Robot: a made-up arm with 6 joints.
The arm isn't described. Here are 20 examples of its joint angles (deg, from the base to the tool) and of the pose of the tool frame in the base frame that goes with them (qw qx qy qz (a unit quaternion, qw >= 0); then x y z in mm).
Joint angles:
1: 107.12 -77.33 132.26 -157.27 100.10 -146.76
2: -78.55 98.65 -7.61 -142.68 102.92 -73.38
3: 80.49 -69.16 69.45 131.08 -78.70 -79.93
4: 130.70 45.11 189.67 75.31 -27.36 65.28
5: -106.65 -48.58 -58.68 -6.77 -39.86 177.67
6: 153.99 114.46 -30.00 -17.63 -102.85 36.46
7: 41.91 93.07 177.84 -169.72 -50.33 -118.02
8: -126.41 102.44 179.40 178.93 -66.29 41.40
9: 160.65 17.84 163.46 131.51 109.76 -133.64
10: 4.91 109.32 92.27 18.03 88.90 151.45
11: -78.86 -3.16 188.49 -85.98 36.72 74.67
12: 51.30 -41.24 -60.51 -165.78 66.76 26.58
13: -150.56 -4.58 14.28 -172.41 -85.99 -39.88
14: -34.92 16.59 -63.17 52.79 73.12 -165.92
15: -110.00 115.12 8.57 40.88 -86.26 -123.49
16: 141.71 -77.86 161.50 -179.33 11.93 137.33
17: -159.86 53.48 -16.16 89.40 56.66 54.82
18: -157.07 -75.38 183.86 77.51 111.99 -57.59
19: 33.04 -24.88 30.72 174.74 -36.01 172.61
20: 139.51 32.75 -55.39 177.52 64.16 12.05
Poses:
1: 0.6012 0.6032 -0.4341 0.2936 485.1 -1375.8 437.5
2: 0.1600 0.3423 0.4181 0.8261 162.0 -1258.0 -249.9
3: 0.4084 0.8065 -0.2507 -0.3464 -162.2 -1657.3 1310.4
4: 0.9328 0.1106 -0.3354 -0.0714 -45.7 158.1 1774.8
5: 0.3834 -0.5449 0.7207 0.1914 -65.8 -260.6 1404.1
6: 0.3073 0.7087 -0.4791 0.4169 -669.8 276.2 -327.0
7: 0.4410 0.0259 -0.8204 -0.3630 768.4 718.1 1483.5
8: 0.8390 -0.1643 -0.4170 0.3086 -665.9 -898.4 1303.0
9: 0.0681 -0.2843 0.6290 -0.7204 67.3 -138.7 1993.9
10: 0.1284 -0.7863 -0.2981 -0.5257 2120.6 230.0 445.1
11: 0.0356 0.3621 0.9118 -0.1905 -216.3 622.9 1342.9
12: 0.5399 0.5667 0.3909 -0.4843 210.2 206.7 1345.6
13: 0.6674 0.4442 -0.4941 0.3363 -623.8 -375.4 2415.8
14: 0.2037 0.9650 0.1528 -0.0625 909.6 -491.9 1004.9
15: 0.5027 -0.2593 -0.4927 0.6613 -490.6 -1053.8 -602.0
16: 0.4338 -0.7603 0.4155 0.2473 903.1 -712.5 -6.8
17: 0.6690 -0.3204 0.5598 -0.3694 -1517.7 -693.6 624.0
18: 0.6701 0.3230 -0.4737 -0.4713 714.5 150.9 195.5
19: 0.6481 0.2894 -0.6591 0.2485 -29.6 -29.1 2604.0
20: 0.9076 -0.0083 0.2591 -0.3304 -746.9 629.8 780.0
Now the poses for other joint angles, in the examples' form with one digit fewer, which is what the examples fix.
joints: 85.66 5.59 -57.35 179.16 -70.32 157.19
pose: 0.713 0.191 0.089 0.669 82 1056 1237
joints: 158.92 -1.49 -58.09 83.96 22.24 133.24
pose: 0.399 -0.141 0.898 0.122 -869 273 1174
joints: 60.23 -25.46 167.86 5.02 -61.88 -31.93
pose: 0.226 0.564 -0.696 0.382 -509 -913 1361
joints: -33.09 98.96 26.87 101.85 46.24 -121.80
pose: 0.677 0.514 0.526 0.009 1588 -905 -273
